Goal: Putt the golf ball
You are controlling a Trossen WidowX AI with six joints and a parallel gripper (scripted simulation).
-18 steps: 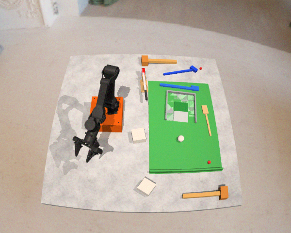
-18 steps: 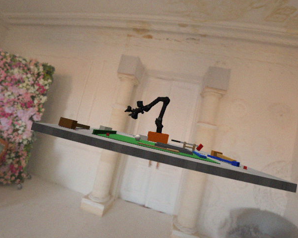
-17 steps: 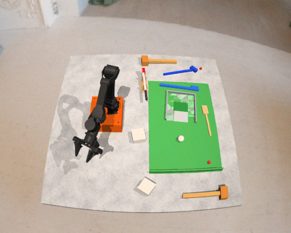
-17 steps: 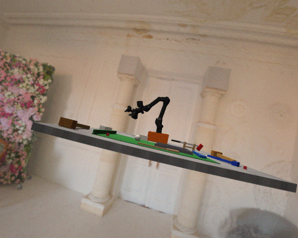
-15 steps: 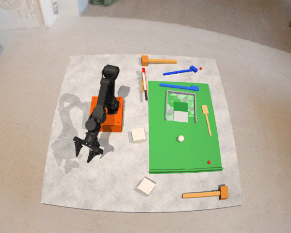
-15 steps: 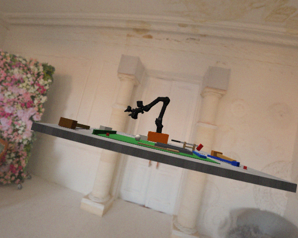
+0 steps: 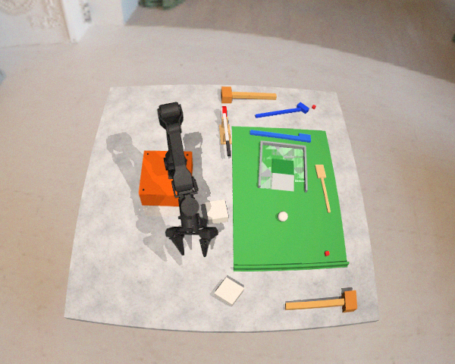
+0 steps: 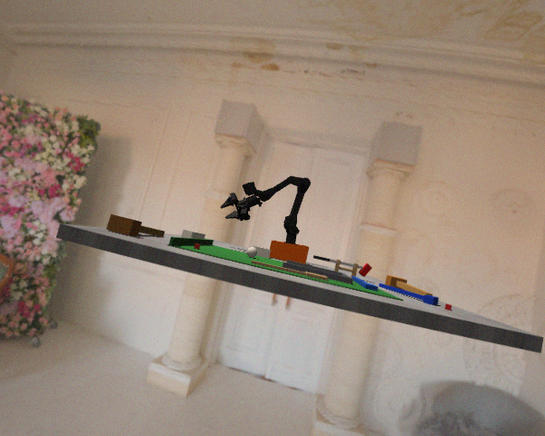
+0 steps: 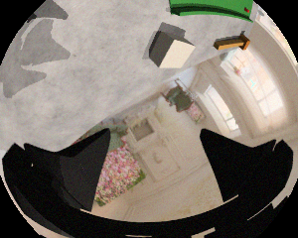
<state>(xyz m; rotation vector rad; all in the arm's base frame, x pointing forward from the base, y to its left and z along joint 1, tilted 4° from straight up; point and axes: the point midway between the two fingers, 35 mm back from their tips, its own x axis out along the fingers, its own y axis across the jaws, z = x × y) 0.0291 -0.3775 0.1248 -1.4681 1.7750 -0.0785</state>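
My gripper tip is 22 cm short of the tan support, 66 cm to the right of it and 15 cm above it. From my gripper tip the other things lie so: white golf ball (38 cm ahead, 19 cm to the left, 15 cm below); tan paddle (62 cm ahead, 33 cm to the left, 17 cm below); green mat (44 cm ahead, 31 cm to the left, 18 cm below).
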